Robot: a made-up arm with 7 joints. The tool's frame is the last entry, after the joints.
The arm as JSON. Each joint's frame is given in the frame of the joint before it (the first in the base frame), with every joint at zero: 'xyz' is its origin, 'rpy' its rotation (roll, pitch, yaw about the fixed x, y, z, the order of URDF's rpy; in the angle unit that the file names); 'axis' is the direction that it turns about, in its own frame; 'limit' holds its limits. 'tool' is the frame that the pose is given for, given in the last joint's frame.
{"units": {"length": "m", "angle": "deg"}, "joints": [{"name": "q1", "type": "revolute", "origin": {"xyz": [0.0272, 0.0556, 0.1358], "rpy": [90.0, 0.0, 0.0]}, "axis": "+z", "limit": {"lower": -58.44, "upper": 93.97}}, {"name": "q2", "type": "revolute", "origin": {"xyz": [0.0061, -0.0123, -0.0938], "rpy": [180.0, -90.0, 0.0]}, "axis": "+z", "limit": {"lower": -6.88, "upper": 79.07}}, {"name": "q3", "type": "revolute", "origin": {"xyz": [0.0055, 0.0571, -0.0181], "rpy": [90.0, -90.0, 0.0]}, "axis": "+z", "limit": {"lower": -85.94, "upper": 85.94}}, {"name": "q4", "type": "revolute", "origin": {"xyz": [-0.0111, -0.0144, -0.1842], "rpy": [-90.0, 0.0, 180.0]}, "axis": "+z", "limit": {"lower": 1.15, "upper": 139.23}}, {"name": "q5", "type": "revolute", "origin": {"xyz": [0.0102, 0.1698, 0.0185], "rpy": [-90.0, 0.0, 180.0]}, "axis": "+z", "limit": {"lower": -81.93, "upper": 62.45}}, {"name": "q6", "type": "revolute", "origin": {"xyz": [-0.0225, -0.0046, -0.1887], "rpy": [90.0, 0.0, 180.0]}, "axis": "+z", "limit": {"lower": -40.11, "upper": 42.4}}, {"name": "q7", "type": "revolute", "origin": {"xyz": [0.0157, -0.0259, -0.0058], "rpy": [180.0, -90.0, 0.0]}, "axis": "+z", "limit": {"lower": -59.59, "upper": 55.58}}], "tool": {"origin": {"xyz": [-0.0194, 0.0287, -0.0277], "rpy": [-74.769, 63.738, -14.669]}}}
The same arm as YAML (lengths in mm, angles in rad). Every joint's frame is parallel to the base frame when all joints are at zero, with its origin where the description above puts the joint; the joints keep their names.
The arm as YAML. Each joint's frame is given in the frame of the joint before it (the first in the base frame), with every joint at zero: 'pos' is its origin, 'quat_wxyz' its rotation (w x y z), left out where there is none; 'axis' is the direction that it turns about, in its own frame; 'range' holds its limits. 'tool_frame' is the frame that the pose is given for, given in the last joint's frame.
length_unit: mm
angle_unit: rad
joints:
  - joint: q1
    pos: [27.2, 55.6, 135.8]
    axis: "-y"
    range: [-1.02, 1.6401]
  - joint: q2
    pos: [6.1, 93.8, -12.3]
    axis: "+x"
    range: [-0.1201, 1.38]
  - joint: q3
    pos: [-18.1, -5.5, -57.1]
    axis: "+z"
    range: [-1.4999, 1.4999]
  - joint: q4
    pos: [-11.1, -14.4, -184.2]
    axis: "-y"
    range: [0.0201, 2.43]
  - joint: q5
    pos: [-10.2, -18.5, -169.8]
    axis: "+z"
    range: [-1.4299, 1.09]
  - joint: q6
    pos: [-22.5, -4.6, -188.7]
    axis: "+y"
    range: [-0.7001, 0.74]
  - joint: q7
    pos: [-15.7, -5.8, -25.9]
    axis: "-x"
    range: [-1.04, 0.9701]
tool_frame:
  pos: [27.7, -19.4, -28.7]
  quat_wxyz: [0.251231, -0.94089, -0.227176, 0.001114]

